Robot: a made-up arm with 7 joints.
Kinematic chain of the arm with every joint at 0, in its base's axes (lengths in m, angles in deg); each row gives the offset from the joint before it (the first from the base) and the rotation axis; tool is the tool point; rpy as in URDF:
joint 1: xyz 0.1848 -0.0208 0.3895 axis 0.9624 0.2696 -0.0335
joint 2: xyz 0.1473 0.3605 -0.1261 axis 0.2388 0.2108 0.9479
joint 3: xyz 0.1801 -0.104 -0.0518 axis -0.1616 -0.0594 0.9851
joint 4: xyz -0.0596 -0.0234 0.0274 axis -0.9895 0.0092 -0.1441
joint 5: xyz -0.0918 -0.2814 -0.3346 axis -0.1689 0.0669 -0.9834
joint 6: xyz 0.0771 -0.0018 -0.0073 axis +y
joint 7: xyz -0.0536 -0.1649 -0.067 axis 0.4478 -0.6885 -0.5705
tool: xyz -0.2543 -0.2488 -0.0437 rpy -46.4 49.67 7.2
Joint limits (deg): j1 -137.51..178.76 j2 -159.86..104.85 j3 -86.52..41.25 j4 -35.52..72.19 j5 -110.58..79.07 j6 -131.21..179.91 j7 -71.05..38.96
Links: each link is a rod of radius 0.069 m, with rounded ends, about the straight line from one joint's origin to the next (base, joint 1, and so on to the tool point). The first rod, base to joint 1, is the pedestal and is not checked.
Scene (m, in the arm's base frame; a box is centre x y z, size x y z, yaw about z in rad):
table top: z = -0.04
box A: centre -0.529 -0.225 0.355 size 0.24 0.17 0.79 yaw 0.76
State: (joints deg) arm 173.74 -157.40 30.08 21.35 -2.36 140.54 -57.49
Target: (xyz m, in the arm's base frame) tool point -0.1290 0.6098 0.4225
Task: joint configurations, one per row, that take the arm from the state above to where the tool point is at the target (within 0.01 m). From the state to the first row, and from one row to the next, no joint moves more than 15 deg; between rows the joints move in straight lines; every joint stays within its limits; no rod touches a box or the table.
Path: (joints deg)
1: 175.00 -145.99 24.62 10.50 1.45 142.75 -60.88
2: 176.25 -134.57 19.17 -0.34 5.25 144.97 -64.27
3: 177.50 -123.16 13.71 -11.19 9.06 147.18 -67.66
4: 178.76 -111.75 8.25 -22.03 12.87 149.40 -71.05
5: 170.02 -98.27 19.25 -19.59 3.13 148.72 -67.76
6: 161.29 -84.79 30.25 -17.15 -6.61 148.04 -64.46
7: 152.55 -71.31 41.25 -14.71 -16.35 147.36 -61.17

